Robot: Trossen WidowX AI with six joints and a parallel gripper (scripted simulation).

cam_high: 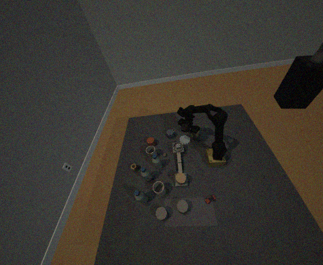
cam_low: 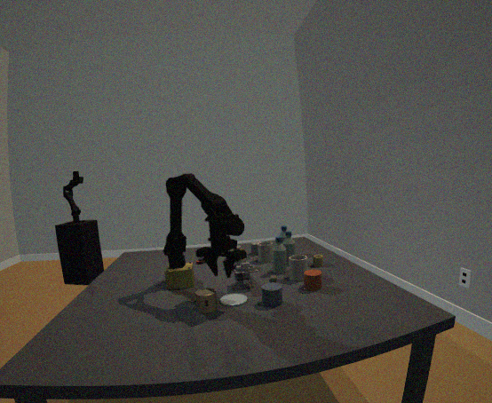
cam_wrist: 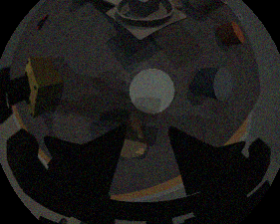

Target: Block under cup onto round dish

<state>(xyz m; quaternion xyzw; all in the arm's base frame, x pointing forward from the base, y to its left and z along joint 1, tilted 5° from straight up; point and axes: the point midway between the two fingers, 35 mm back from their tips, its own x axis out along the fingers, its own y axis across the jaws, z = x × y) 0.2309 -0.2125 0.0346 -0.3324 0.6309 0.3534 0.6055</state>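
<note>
Now: gripper tip 10 cm above the round dish, 3 cm short of it and 2 cm to the right of it. Also, from my gripper tip: blue-grey cylinder 19 cm ahead, 7 cm below, 1 cm to the right; tan cup 7 cm below, 6 cm to the right, 5 cm behind; orange cylinder 33 cm ahead, 9 cm to the left, 7 cm below.
</note>
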